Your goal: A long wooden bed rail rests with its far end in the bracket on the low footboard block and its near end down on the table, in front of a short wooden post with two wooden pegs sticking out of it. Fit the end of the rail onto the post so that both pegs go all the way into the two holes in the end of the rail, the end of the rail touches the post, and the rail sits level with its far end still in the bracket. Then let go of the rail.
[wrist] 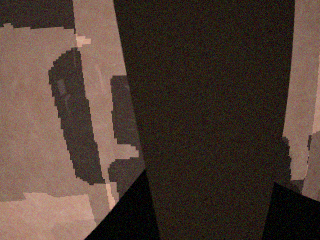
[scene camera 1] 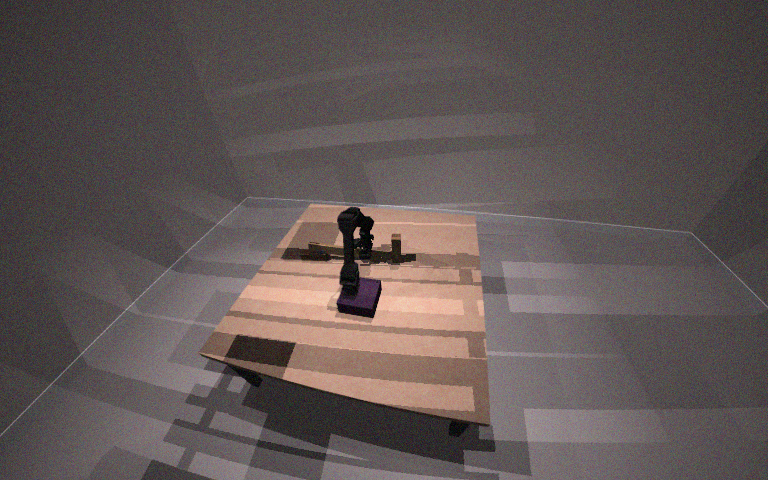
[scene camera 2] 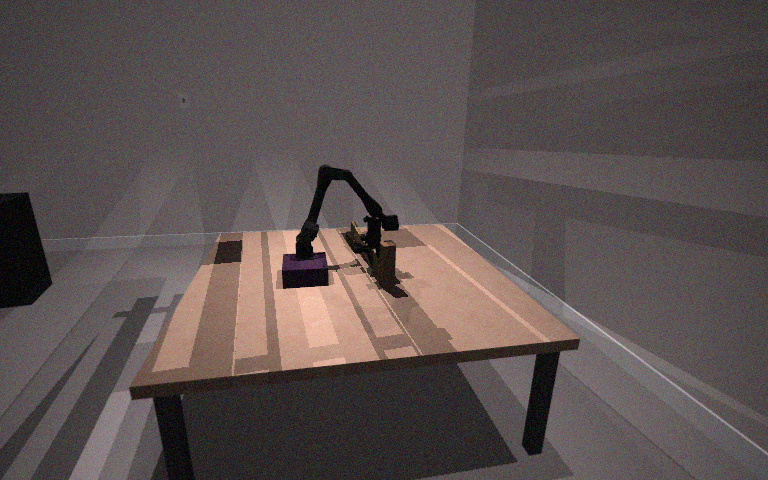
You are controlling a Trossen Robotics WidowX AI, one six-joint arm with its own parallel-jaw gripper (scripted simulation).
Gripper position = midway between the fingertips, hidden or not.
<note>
In view: the gripper (wrist: 183, 170) and a wooden bed rail (wrist: 209, 92).
</note>
